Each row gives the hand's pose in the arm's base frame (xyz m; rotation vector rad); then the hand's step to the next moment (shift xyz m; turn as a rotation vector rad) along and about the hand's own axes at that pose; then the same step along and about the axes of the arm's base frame.
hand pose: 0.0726 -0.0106 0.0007 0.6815 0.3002 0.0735
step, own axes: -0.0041 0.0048 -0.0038 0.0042 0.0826 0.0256
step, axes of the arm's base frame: -0.0049 0.0054 0.0013 0.0142 0.0492 0.0698
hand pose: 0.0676 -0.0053 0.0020 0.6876 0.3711 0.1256
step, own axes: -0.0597 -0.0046 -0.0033 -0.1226 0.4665 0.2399
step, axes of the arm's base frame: -0.0566 -0.0155 0.0122 -0.0200 0.1867 0.5049
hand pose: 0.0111 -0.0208 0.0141 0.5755 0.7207 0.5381
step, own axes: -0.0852 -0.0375 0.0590 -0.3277 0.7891 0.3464
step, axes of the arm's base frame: -0.0012 -0.0981 0.0503 -0.1534 0.2576 0.8719
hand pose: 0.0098 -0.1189 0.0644 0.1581 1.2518 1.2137
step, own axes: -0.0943 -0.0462 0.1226 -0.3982 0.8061 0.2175
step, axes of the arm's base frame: 0.1393 -0.0303 0.0758 -0.2519 0.1475 0.8777
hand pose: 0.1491 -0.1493 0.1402 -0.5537 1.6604 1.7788
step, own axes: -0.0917 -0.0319 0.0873 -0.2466 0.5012 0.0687
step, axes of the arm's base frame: 0.0974 0.0712 0.0499 -0.1651 0.0263 0.5374
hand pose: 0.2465 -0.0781 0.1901 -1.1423 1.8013 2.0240
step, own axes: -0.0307 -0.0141 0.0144 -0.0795 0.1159 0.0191
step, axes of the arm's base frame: 0.0236 0.0267 0.0087 -0.0242 0.0165 0.1388
